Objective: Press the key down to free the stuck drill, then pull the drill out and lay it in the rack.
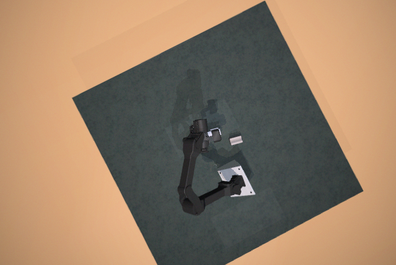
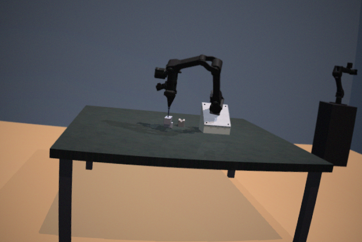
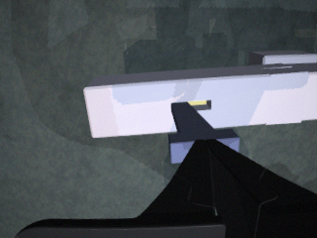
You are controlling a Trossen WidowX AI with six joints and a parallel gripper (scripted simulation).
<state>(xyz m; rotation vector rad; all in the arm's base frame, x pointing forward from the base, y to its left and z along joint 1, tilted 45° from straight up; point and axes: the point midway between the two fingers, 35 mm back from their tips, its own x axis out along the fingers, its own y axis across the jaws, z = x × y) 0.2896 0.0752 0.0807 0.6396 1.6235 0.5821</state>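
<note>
Now: gripper tip 8 cm above the drill, 5 cm to the left of it and 1 cm past it. Also, from my gripper tip: rack (19 cm to the right, 12 cm below, 9 cm behind); housing (9 cm below, 3 cm to the right).
</note>
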